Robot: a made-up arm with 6 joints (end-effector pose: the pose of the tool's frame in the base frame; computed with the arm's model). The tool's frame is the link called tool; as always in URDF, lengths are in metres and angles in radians.
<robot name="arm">
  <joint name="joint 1" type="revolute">
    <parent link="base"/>
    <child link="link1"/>
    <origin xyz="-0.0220 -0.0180 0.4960"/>
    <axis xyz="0 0 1"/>
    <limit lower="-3.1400" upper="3.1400" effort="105" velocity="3"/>
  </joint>
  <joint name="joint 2" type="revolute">
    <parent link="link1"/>
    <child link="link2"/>
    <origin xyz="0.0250 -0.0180 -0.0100"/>
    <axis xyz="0 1 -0.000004"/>
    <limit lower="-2.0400" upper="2.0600" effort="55" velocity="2.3"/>
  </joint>
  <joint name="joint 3" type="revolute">
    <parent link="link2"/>
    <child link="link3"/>
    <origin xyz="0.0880 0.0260 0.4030"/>
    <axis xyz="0 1 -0.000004"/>
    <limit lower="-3.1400" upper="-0.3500" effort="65" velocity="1"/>
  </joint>
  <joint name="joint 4" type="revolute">
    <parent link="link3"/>
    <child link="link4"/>
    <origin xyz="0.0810 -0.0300 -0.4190"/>
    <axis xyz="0 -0.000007 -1"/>
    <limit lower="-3.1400" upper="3.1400" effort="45" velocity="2.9"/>
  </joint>
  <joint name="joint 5" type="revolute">
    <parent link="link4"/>
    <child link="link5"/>
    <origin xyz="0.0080 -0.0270 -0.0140"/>
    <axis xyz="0 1 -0.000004"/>
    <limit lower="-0.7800" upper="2.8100" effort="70" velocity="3.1"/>
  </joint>
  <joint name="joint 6" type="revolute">
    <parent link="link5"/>
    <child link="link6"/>
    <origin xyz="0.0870 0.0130 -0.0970"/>
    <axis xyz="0 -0.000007 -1"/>
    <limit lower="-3.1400" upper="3.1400" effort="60" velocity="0.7"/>
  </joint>
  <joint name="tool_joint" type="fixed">
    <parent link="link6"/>
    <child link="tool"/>
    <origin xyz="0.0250 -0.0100 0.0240" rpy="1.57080 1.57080 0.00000"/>
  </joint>
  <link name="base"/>
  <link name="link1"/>
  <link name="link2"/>
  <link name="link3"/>
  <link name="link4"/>
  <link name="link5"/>
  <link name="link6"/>
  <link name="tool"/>
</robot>
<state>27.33 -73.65 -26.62 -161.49 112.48 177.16</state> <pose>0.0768 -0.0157 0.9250 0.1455 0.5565 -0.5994 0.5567</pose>
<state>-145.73 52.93 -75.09 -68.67 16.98 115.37</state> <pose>-0.6066 -0.4330 0.2237 0.4631 -0.3171 0.6417 0.5227</pose>
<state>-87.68 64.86 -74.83 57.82 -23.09 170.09</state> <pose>-0.1011 -0.6526 0.1297 0.5756 0.1013 0.6768 -0.4476</pose>
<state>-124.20 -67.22 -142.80 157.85 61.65 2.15</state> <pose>0.3510 0.5267 1.1758 0.7205 0.6191 0.2023 0.2382</pose>
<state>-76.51 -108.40 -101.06 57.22 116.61 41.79</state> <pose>-0.1251 0.5952 0.8709 0.5620 0.7902 -0.1431 -0.1979</pose>
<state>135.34 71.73 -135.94 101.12 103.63 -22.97</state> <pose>-0.7434 0.5983 0.3763 0.1209 0.4435 -0.8857 0.0644</pose>
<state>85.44 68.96 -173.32 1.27 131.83 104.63</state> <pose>0.1017 0.8345 0.6439 0.5252 0.4446 0.2767 -0.6708</pose>
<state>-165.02 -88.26 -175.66 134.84 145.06 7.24</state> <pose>0.7970 0.1128 0.4837 0.3998 0.1398 0.3136 -0.8499</pose>
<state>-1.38 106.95 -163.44 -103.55 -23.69 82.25</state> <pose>0.8066 0.0574 0.1046 0.7294 0.5730 0.3719 -0.0362</pose>
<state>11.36 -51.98 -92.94 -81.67 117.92 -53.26</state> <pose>-0.0032 -0.1456 1.2470 0.6957 0.1470 0.1850 -0.6784</pose>
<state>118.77 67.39 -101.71 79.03 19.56 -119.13</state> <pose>-0.3442 0.7366 0.1816 0.4411 -0.2150 0.6290 0.6030</pose>
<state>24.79 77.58 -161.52 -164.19 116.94 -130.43</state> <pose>0.8398 0.3158 0.6032 0.0259 -0.6220 0.2680 -0.7353</pose>
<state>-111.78 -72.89 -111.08 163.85 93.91 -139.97</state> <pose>0.1597 0.4689 1.1792 0.7965 -0.4133 -0.1338 0.4204</pose>
